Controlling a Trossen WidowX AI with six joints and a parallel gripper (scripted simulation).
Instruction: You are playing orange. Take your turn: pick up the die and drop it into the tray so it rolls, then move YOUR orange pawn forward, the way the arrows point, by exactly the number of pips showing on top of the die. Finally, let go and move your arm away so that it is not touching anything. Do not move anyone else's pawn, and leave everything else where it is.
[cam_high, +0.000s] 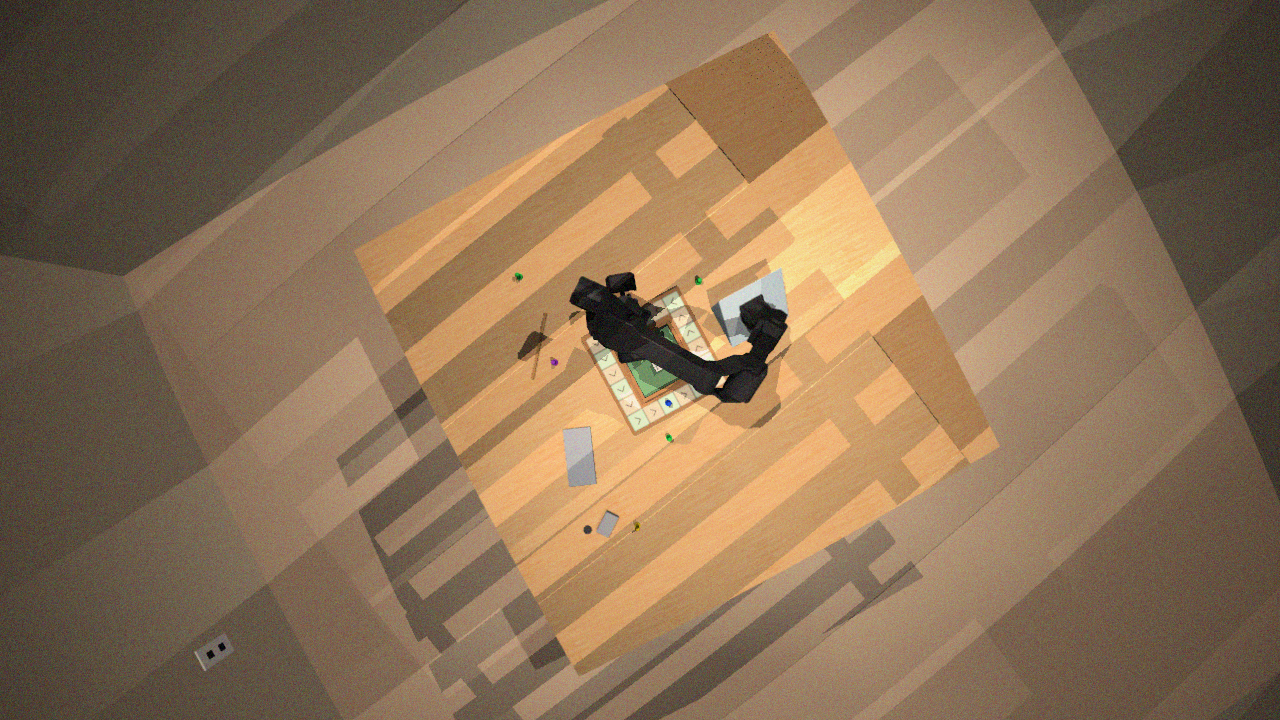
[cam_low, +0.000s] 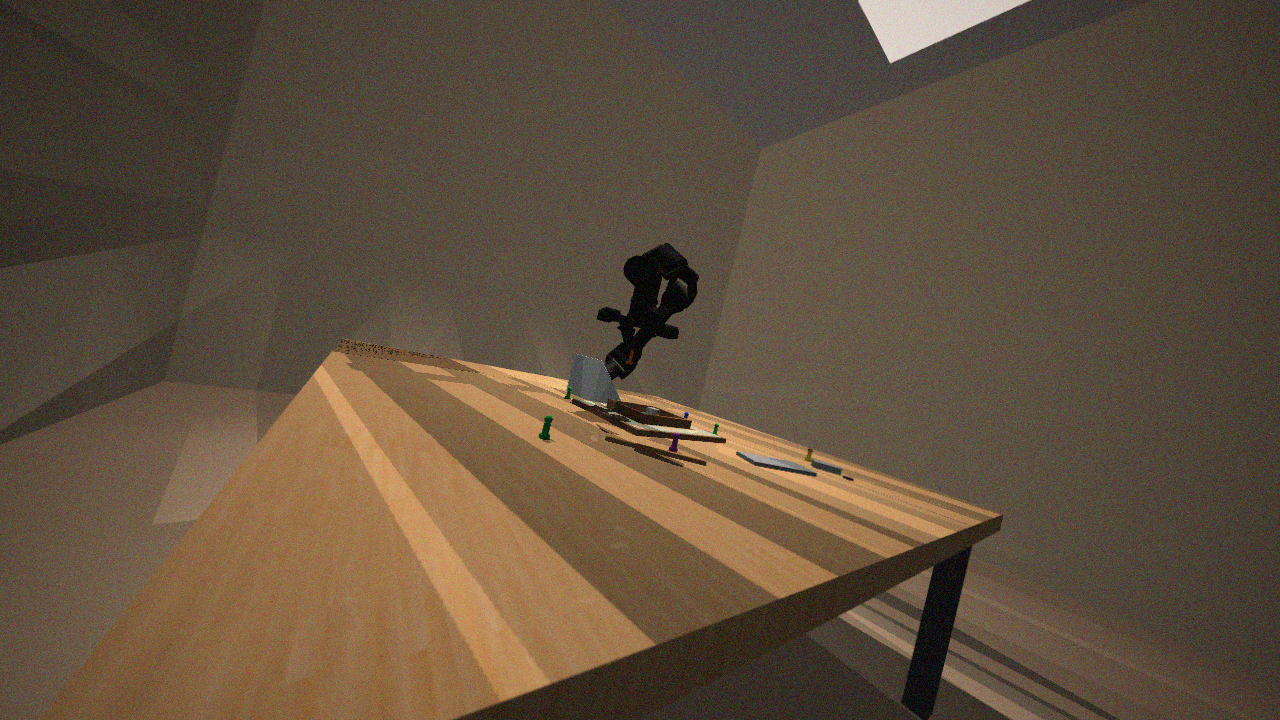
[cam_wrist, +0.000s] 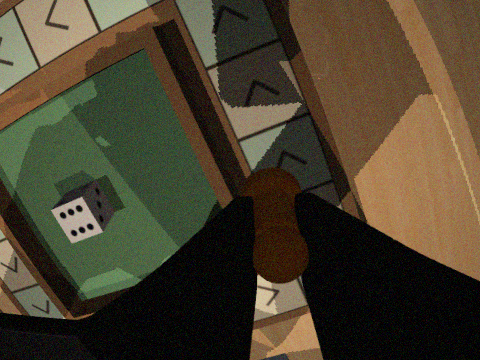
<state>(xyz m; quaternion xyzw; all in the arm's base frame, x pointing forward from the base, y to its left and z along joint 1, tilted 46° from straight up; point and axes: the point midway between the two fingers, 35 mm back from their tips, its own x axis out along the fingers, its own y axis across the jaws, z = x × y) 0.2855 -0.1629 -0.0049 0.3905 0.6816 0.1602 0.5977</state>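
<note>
Right now my gripper tip is 120 mm to the right of the white die, 120 mm above it and 20 mm past it. Round my gripper tip: purple pawn: 210 mm ahead, 130 mm below, 20 mm to the right; then green tray: 140 mm below, 110 mm to the left, 20 mm behind; then orange pawn: 10 mm above.
</note>
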